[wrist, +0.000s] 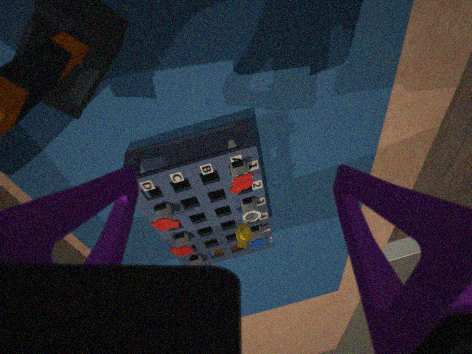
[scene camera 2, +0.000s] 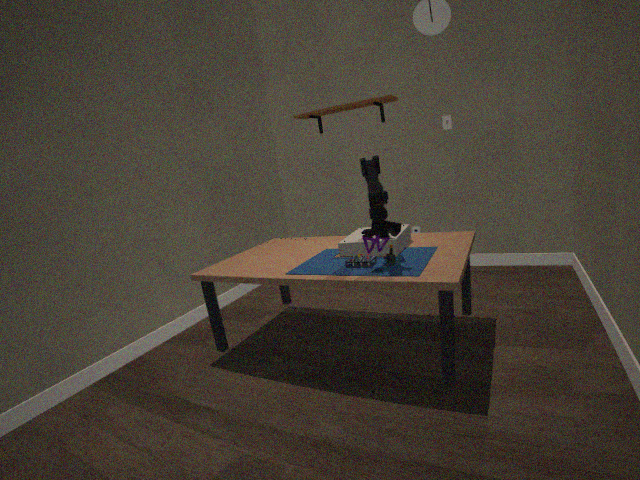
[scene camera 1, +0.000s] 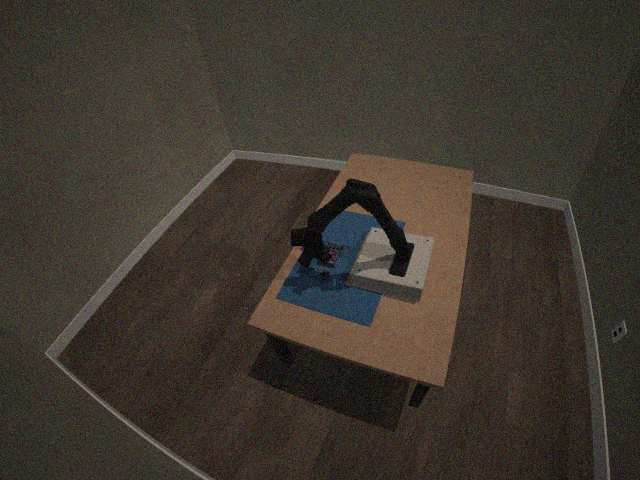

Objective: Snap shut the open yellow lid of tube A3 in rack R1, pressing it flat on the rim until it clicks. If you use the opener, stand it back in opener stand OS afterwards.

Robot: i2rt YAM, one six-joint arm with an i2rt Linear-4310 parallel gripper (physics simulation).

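Where they show: gripper, between the fingertips: [wrist: 235,176] [scene camera 2: 374,252] [scene camera 1: 318,258]; arm's base, origin of its link: [scene camera 1: 402,258].
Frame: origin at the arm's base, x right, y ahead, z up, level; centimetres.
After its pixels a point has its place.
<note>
Rack R1 [wrist: 192,175] @[z -5.1, x -7.6, y 34.8 cm] [scene camera 2: 360,264] @[z -7.1, x -3.1, y 38.3 cm] stands on the blue mat with its A to D labels showing in the wrist view. The yellow lid [wrist: 244,234] @[z -3.1, x -2.8, y 37.1 cm] is open and sticks up in the A column near the rack's far end; its tube is mostly hidden beneath and beside it. My gripper [wrist: 235,176] @[z -1.6, x -10.3, y 37.3 cm] [scene camera 2: 375,251] @[z -1.6, x -10.3, y 37.3 cm] is wide open and empty, its purple fingers above the rack and spread to either side of it in the wrist view. Opener stand OS [wrist: 102,55] @[z -4.6, x -15.9, y 33.3 cm] is a dark block at the upper left of the wrist view, with the orange opener [wrist: 10,102] @[z -0.1, x -16.8, y 31.9 cm] in it.
Open red lids [wrist: 242,183] @[z -4.0, x -7.1, y 37.7 cm] [wrist: 165,224] @[z -4.0, x -5.0, y 32.1 cm], a white ring lid [wrist: 251,216] @[z -4.4, x -2.8, y 37.9 cm] and a blue lid [wrist: 260,243] @[z -4.0, x 0.6, y 38.2 cm] are on neighbouring tubes. The blue mat [scene camera 1: 330,304] @[z -8.2, x -28.0, y 24.2 cm] [scene camera 2: 315,266] @[z -8.2, x 21.0, y 38.9 cm] lies on the wooden table [scene camera 1: 413,341] @[z -8.4, x -33.4, y -14.4 cm]. The white base box [scene camera 1: 390,286] @[z -2.7, x -14.3, y 1.4 cm] is behind the mat.
</note>
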